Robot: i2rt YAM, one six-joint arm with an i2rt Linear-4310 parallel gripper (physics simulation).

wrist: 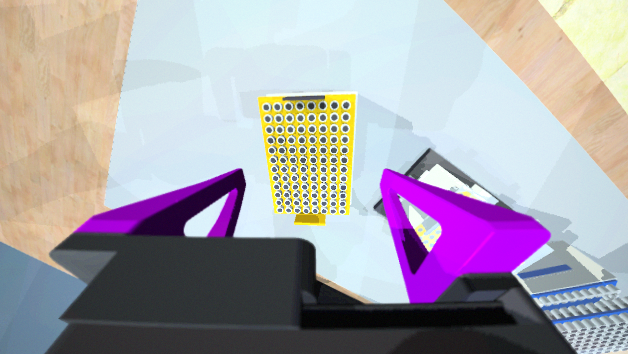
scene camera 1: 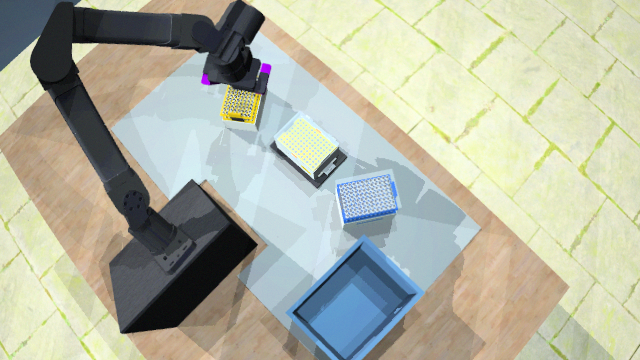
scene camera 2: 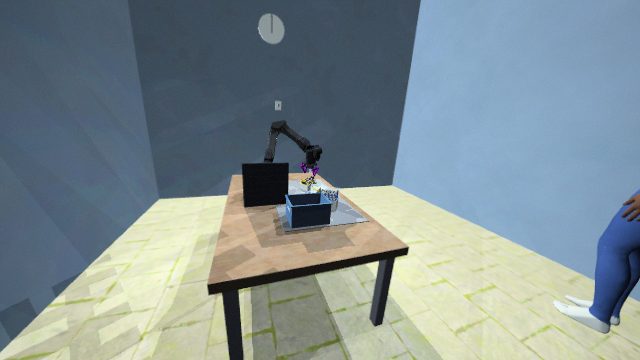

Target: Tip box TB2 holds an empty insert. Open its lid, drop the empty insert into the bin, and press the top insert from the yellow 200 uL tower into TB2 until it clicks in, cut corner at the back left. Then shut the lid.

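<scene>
My gripper is open and empty, above the yellow tower. In the wrist view the tower lies between the two purple fingers in the picture, its long side running away from the wrist, with a yellow tab at its near end. The tower's top insert is full of round holes or tip tops. The middle tip box sits in a dark holder; a pale clear cover appears to lie over its yellow insert. Its label is not legible, and a finger partly hides it in the wrist view.
A blue rack of tips stands beyond the middle box. The blue bin stands past it near the mat's end, and its visible floor holds no insert. The black arm base stands beside the pale mat.
</scene>
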